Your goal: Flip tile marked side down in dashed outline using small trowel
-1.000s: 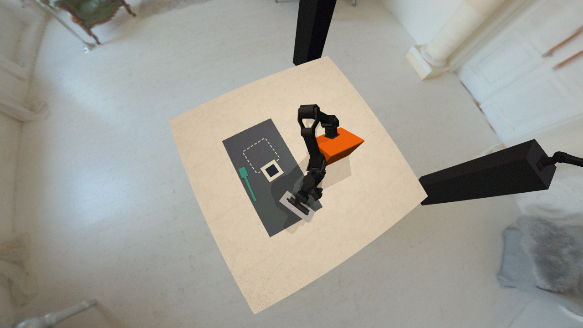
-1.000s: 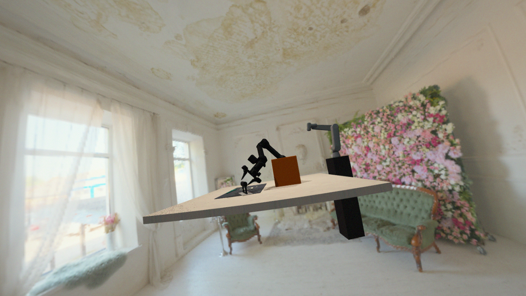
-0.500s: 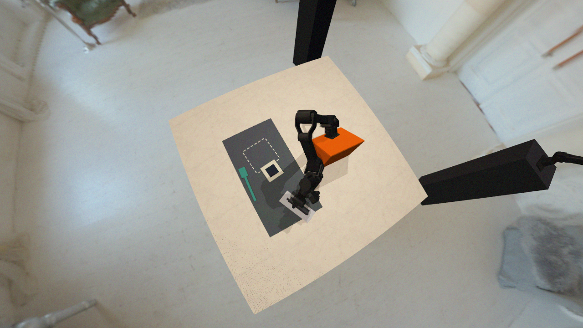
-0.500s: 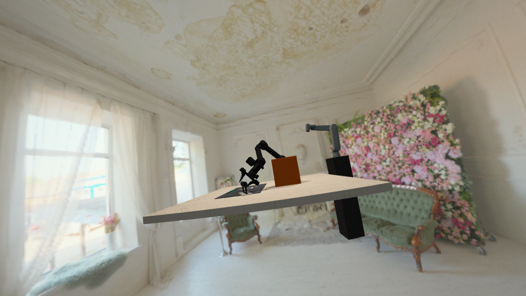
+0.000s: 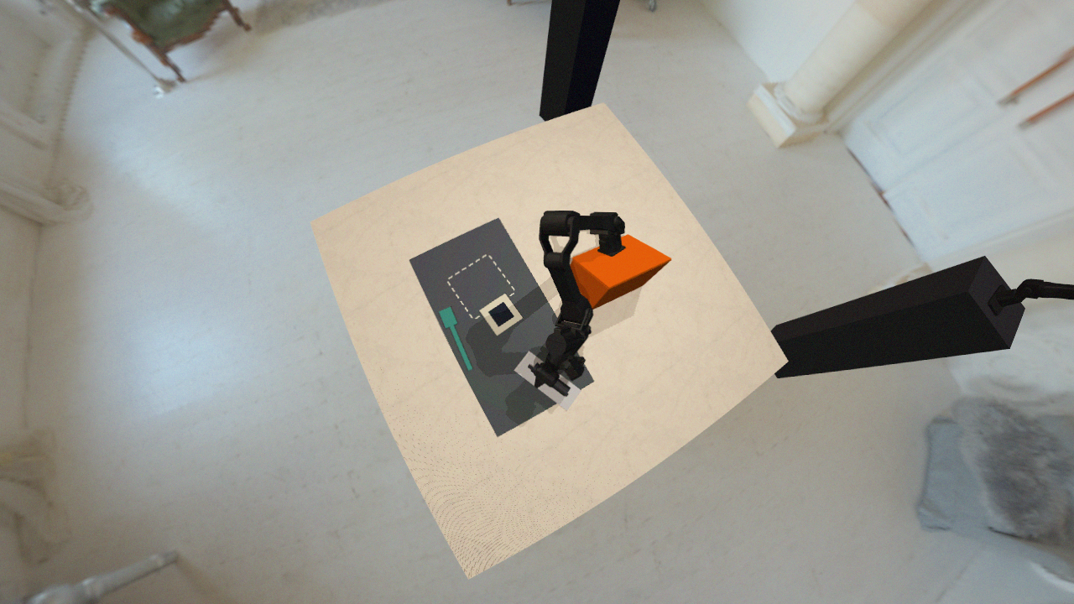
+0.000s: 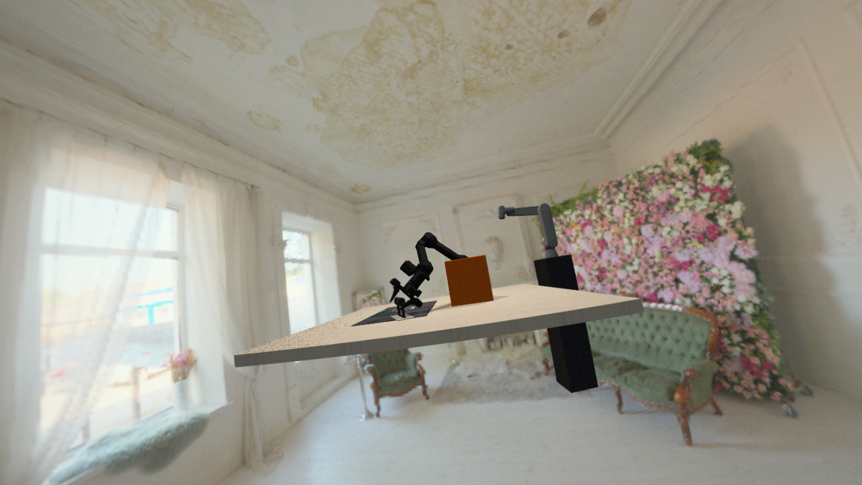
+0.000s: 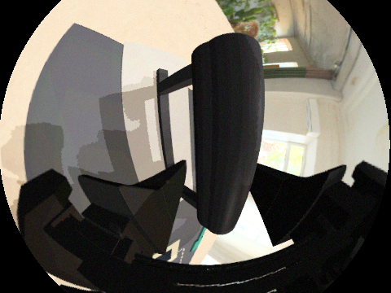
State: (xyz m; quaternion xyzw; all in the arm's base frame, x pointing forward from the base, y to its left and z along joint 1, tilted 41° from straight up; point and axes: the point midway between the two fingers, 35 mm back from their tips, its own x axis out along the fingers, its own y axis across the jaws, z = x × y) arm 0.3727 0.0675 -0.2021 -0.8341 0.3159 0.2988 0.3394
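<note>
My gripper tip is 20 mm past the small trowel, 10 mm to the left of it and 10 mm above it. Also, from my gripper tip: teal flat tool: 280 mm to the right, 120 mm ahead, 50 mm below; then mat: 240 mm to the right, 70 mm below, 10 mm behind; then tile: 240 mm to the right, 40 mm below, 30 mm behind.
</note>
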